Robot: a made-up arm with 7 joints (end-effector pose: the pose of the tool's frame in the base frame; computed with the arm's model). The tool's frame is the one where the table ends.
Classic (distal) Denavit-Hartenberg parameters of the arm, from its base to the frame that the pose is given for. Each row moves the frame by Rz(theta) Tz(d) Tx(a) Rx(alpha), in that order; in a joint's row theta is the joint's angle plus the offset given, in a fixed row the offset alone. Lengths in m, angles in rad.
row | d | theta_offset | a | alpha
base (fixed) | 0.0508 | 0 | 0 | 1.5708
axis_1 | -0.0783 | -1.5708 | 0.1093 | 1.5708
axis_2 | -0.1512 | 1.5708 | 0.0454 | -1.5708
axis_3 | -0.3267 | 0 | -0.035 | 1.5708
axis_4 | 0.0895 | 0 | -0.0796 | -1.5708
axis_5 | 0.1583 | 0 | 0.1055 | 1.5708
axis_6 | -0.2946 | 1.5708 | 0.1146 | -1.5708
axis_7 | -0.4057 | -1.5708 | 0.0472 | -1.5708
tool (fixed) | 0.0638 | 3.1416 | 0 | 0
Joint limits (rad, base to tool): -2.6..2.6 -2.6..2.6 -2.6..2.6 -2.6..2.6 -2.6..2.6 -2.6..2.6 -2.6..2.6
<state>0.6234 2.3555 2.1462 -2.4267 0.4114 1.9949 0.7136</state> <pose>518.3 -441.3 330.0 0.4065 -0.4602 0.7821 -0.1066</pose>
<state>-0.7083 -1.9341 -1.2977 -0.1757 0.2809 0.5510 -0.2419</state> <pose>-336.6 68.1 -291.6 0.5123 0.4373 0.5728 -0.4670</pose>
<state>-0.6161 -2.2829 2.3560 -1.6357 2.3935 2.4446 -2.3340</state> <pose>575.9 338.1 -392.3 0.5268 0.2727 -0.1159 0.7967</pose>
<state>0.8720 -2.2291 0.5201 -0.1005 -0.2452 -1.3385 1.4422</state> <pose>244.0 659.1 424.7 0.2326 -0.2643 0.1120 -0.9293</pose>
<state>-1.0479 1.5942 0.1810 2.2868 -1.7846 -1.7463 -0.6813</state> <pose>16.2 3.7 204.1 0.3606 0.2833 -0.1581 0.8744</pose>
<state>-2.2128 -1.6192 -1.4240 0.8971 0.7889 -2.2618 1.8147</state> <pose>-342.6 855.4 2.5 0.1972 -0.7742 0.2355 0.5534</pose>
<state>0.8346 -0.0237 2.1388 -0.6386 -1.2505 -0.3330 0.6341</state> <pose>878.8 -187.6 280.0 0.8834 -0.1534 0.2836 0.3399</pose>
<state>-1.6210 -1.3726 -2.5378 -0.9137 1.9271 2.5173 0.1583</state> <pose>116.5 143.4 -491.6 0.0667 -0.6651 0.6832 0.2941</pose>
